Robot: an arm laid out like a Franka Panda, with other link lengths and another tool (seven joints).
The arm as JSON. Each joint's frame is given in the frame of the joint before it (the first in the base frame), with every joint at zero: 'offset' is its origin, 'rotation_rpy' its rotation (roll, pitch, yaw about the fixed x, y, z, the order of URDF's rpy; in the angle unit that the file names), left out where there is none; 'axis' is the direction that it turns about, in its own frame. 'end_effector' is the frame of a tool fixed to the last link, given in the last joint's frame.
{
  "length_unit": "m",
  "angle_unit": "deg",
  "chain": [
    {
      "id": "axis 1",
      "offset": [
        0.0,
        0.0,
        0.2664
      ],
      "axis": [
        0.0,
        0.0,
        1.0
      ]
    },
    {
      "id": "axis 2",
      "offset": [
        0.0,
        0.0,
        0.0
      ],
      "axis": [
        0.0,
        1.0,
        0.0
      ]
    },
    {
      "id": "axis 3",
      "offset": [
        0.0,
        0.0,
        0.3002
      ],
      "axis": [
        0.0,
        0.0,
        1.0
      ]
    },
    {
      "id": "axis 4",
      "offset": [
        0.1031,
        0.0,
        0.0
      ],
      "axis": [
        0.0,
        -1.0,
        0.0
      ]
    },
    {
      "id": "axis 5",
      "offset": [
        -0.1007,
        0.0,
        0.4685
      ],
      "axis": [
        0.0,
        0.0,
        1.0
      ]
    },
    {
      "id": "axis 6",
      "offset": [
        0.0,
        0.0,
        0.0
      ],
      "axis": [
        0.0,
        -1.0,
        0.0
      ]
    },
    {
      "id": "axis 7",
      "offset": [
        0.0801,
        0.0,
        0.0
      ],
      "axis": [
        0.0,
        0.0,
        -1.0
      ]
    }
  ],
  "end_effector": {
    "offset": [
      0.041,
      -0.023,
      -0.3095
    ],
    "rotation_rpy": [
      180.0,
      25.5,
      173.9
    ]
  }
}
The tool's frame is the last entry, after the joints.
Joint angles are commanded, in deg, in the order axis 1, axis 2, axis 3, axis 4, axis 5, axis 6, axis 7. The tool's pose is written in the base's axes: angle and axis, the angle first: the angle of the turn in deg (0 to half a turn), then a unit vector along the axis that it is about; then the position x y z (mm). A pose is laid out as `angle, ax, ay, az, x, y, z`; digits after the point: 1 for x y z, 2 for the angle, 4 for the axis.
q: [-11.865 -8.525 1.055 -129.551 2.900 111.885 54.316]
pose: 168.74, 0.5747, 0.8055, -0.1446, 528.8, -135.9, 102.6
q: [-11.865 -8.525 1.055 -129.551 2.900 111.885 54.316]
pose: 168.74, 0.5747, 0.8055, -0.1446, 528.8, -135.9, 102.6
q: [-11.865 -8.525 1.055 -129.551 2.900 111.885 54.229]
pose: 168.73, 0.5742, 0.8059, -0.1444, 528.8, -135.9, 102.6
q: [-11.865 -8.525 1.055 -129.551 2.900 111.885 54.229]
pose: 168.73, 0.5742, 0.8059, -0.1444, 528.8, -135.9, 102.6
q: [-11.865 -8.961 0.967 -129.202 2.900 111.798 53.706]
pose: 168.06, 0.5723, 0.8079, -0.1408, 532.6, -137.4, 109.6
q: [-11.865 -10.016 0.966 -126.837 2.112 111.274 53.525]
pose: 165.08, 0.5720, 0.8090, -0.1356, 550.4, -144.3, 140.8
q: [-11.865 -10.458 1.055 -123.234 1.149 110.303 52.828]
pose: 161.79, 0.5673, 0.8131, -0.1302, 572.3, -151.8, 178.2
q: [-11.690 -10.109 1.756 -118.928 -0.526 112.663 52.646]
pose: 155.18, 0.5635, 0.8174, -0.1197, 614.1, -157.7, 221.9
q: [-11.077 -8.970 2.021 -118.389 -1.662 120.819 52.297]
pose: 147.74, 0.5618, 0.8214, -0.0983, 660.4, -159.3, 233.6
